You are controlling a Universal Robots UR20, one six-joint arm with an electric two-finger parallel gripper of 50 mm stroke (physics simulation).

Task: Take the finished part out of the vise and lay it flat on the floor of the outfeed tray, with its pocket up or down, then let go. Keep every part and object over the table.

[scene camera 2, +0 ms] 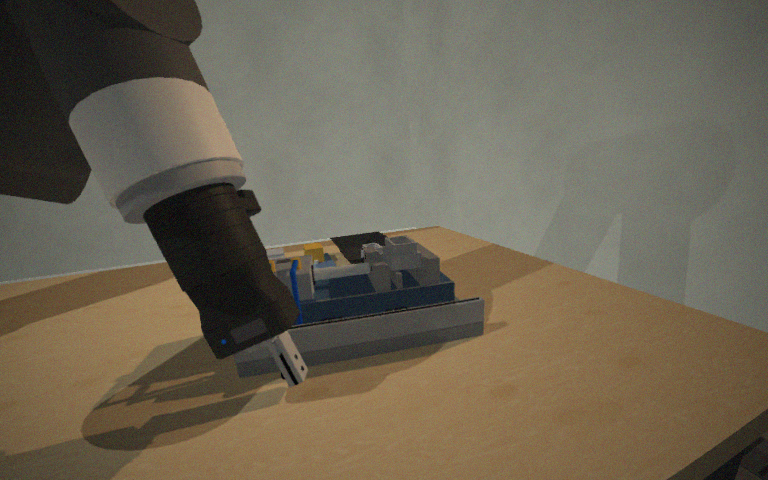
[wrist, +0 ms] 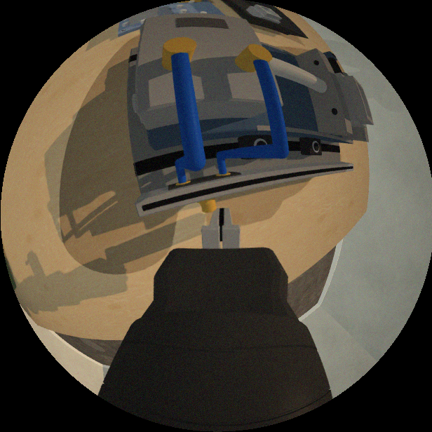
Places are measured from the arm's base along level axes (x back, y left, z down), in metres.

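Pixels of known places: gripper, fingertip midpoint: (scene camera 2: 299, 378).
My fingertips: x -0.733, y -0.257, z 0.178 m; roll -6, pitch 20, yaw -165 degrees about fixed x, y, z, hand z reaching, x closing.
Ahead of a thing's pixels: the offset from my fingertips to its middle. Level surfaces: height alone.
The vise {dx -0.096, dy +0.117, dz -0.037 m} (scene camera 2: 380, 298) (wrist: 300, 117) has a blue bed, grey jaws and a pale round screw. I cannot make out the finished part in it. Two blue hoses with yellow tips (wrist: 179, 49) (wrist: 254, 57) rise in front of the vise's big grey block. My gripper (scene camera 2: 293, 382) (wrist: 221, 217) is shut and empty, low outside the long grey rail {dx -0.084, dy +0.029, dz -0.023 m} (scene camera 2: 396, 328) at the vise's near side. In the wrist view a yellow knob (wrist: 208, 206) shows beside the fingertips; whether they touch it is unclear. I cannot tell for sure which object is the outfeed tray.
Behind the vise, a dark flat panel {dx -0.194, dy +0.410, dz -0.009 m} (scene camera 2: 350, 243) (wrist: 295, 29) carries a grey faceted object (wrist: 265, 14). A blue studded plate (wrist: 131, 25) lies beside it, cut off by the view's edge. A yellow block {dx -0.069, dy +0.455, dz -0.014 m} (scene camera 2: 313, 251) shows at the back. The wall stands beyond the table {dz +0.012 m} (scene camera 2: 538, 362).
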